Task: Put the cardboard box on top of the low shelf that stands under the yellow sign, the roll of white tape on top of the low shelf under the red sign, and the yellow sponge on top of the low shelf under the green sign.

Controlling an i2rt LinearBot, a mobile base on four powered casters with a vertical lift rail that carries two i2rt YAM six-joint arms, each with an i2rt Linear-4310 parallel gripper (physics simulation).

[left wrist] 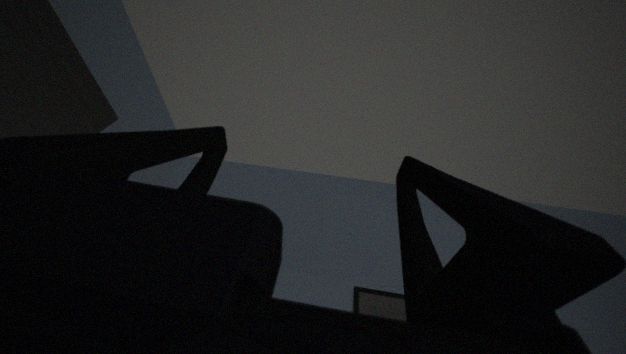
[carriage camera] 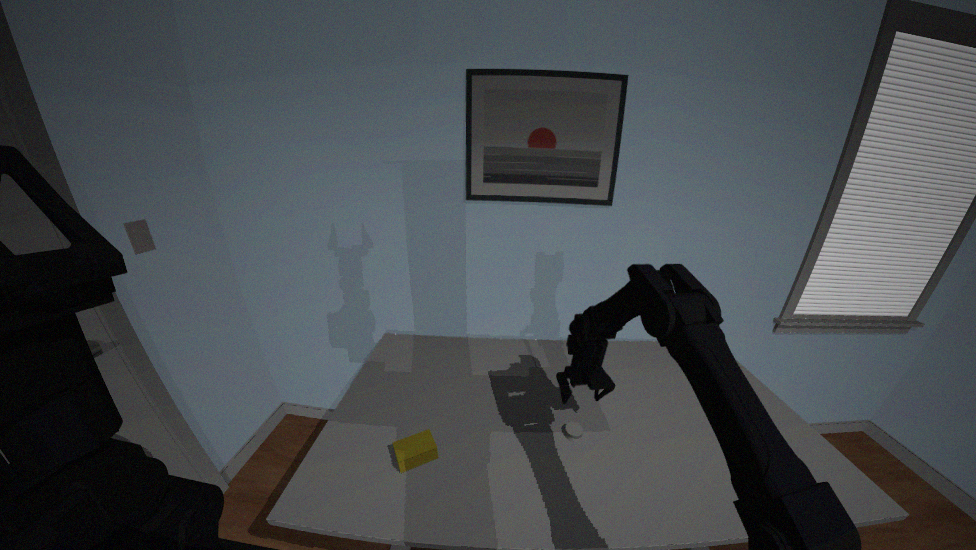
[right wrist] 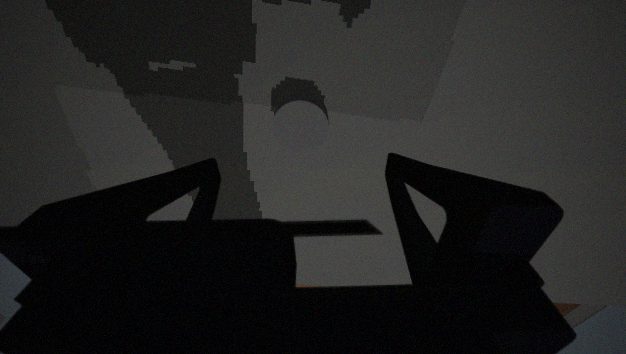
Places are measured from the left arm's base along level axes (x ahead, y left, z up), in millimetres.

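Pixels of known places: left gripper, fingertip midpoint: (left wrist: 312, 151); right gripper, fingertip midpoint: (carriage camera: 579, 401) (right wrist: 302, 165).
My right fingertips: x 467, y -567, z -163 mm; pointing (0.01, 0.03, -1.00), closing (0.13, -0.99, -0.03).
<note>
For each thing: its top centre in the pictures, then the offset to it from my right fingertips. "pt": a spot on its surface instead. Level surfaces: height alone.
- white tape, middle of its top: (right wrist: 300, 128) (carriage camera: 574, 428) 90 mm down, 18 mm back, 5 mm left
- yellow sponge, middle of its top: (carriage camera: 414, 444) 69 mm down, 96 mm back, 435 mm left
- grey table, its level: 114 mm down
- brown wooden floor, its level: 834 mm down
- window with blinds, surface spot: (carriage camera: 881, 184) pt 643 mm up, 444 mm ahead, 1393 mm right
The roll of white tape (carriage camera: 572, 429) (right wrist: 301, 125) lies flat on the grey table, right of the middle in the carriage view. The yellow sponge (carriage camera: 415, 450) lies on the table to its left. My right gripper (carriage camera: 584, 396) (right wrist: 302, 165) is open and empty, pointing down above the table close to the tape. In the right wrist view the tape is beyond the gap between the fingertips. My left gripper (left wrist: 312, 151) is open and raised; the left wrist view shows wall and ceiling past its fingers. The cardboard box, the low shelves and the coloured signs do not show.
The grey table (carriage camera: 341, 491) stands against the blue wall on a brown wooden floor (carriage camera: 245, 502). A framed picture (carriage camera: 542, 167) hangs above it. A window with blinds (carriage camera: 881, 184) is at the right. My left arm's dark parts fill the left edge of the carriage view.
</note>
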